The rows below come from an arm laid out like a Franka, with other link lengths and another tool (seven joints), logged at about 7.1 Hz.
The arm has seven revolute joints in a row. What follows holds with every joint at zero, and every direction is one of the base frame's.
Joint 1 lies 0.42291 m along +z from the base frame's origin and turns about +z.
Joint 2 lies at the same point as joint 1 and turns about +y.
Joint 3 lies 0.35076 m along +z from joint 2 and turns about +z.
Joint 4 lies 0.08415 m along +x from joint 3 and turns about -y.
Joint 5 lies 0.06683 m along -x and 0.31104 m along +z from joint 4 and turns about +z.
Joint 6 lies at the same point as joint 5 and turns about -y.
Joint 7 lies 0.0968 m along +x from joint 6 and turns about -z.
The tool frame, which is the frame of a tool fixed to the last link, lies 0.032 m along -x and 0.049 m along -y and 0.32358 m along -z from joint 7; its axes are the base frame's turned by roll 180, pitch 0.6 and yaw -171.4 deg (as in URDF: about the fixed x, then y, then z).
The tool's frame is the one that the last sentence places.
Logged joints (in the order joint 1, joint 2, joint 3, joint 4, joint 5, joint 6, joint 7), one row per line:
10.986 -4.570 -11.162 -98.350 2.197 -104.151 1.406
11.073 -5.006 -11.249 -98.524 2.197 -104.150 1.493
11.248 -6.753 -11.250 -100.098 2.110 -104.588 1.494
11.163 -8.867 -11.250 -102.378 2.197 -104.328 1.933
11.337 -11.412 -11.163 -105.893 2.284 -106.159 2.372
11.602 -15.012 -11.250 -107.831 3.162 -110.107 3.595
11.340 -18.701 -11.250 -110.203 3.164 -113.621 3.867
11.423 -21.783 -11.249 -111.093 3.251 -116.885 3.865
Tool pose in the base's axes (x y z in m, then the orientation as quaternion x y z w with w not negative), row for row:
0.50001 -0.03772 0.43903 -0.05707 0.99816 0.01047 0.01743
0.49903 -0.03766 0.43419 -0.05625 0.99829 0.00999 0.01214
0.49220 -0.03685 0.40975 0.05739 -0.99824 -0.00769 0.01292
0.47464 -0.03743 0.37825 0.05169 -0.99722 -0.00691 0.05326
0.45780 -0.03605 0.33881 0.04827 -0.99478 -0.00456 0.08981
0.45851 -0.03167 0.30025 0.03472 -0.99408 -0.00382 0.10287
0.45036 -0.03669 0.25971 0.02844 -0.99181 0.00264 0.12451
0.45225 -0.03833 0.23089 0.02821 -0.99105 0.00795 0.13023
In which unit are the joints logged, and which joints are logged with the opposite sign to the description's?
The joints are logged in degrees. Opposite sign: joint 2, joint 6.
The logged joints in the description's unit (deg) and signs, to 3 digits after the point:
10.986 4.570 -11.162 -98.350 2.197 104.151 1.406
11.073 5.006 -11.249 -98.524 2.197 104.150 1.493
11.248 6.753 -11.250 -100.098 2.110 104.588 1.494
11.163 8.867 -11.250 -102.378 2.197 104.328 1.933
11.337 11.412 -11.163 -105.893 2.284 106.159 2.372
11.602 15.012 -11.250 -107.831 3.162 110.107 3.595
11.340 18.701 -11.250 -110.203 3.164 113.621 3.867
11.423 21.783 -11.249 -111.093 3.251 116.885 3.865

